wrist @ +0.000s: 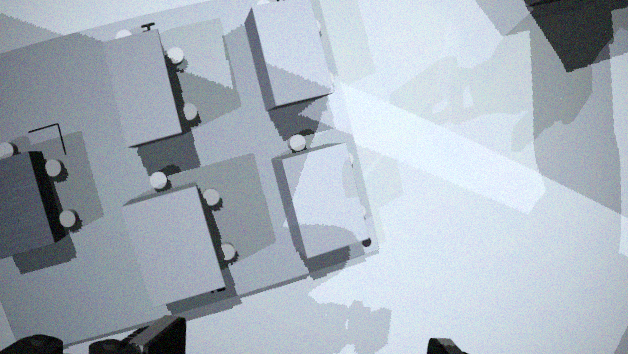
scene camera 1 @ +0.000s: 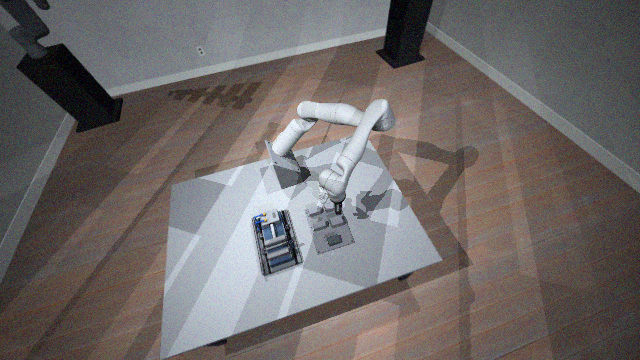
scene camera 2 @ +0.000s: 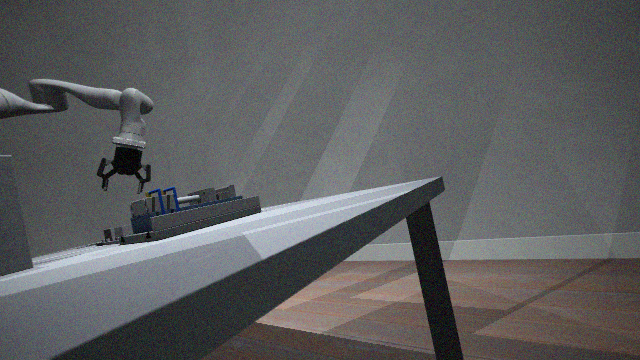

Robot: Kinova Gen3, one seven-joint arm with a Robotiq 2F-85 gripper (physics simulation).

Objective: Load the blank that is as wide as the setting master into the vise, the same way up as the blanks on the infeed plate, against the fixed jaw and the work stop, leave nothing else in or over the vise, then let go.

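Frame: origin at the arm's base, x ahead, y left, z up, level; millimetres.
Seen in the pictures: gripper, fingertip midpoint: (scene camera 2: 122, 192); arm's base, origin of the base link: (scene camera 1: 278, 150).
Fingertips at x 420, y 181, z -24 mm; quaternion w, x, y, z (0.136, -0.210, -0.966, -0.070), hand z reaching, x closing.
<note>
Pixels of each thing's top centre, then the offset from my fingertips to it. Level surfaces: height alone.
- infeed plate, middle of its top: (wrist: 159, 165) (scene camera 1: 328, 225) dx +32, dy -78, dz -147 mm
- darker block, middle of its top: (wrist: 10, 206) (scene camera 1: 333, 239) dx +122, dy -86, dz -122 mm
- vise, middle of its top: (scene camera 2: 190, 191) (scene camera 1: 272, 233) dx +3, dy -354, dz -56 mm
- white table, its level: dz -155 mm
My gripper (scene camera 1: 338, 212) (scene camera 2: 122, 191) (wrist: 307, 341) is open and empty, raised above the table by the infeed plate (scene camera 1: 322, 246) (wrist: 95, 285). In the wrist view, four light grey blanks (wrist: 142, 85) (wrist: 295, 55) (wrist: 175, 245) (wrist: 325, 200) of differing widths sit on the plate beside round white pins. A darker block (scene camera 1: 334, 240) (wrist: 20, 205) sits at the plate's far end; I cannot tell whether it is the setting master. The vise (scene camera 1: 296, 245) (scene camera 2: 205, 214) stands beside the plate, with grey jaws and a pale bar. Its work stop and contents are too small to tell apart.
Blue and yellow parts (scene camera 1: 260, 218) stick up at the vise's end nearer the robot; blue arches (scene camera 2: 171, 190) show there in scene camera 2. The robot's grey base block (scene camera 1: 290, 172) stands at the table's back edge. The white table (scene camera 1: 220, 295) carries everything.
</note>
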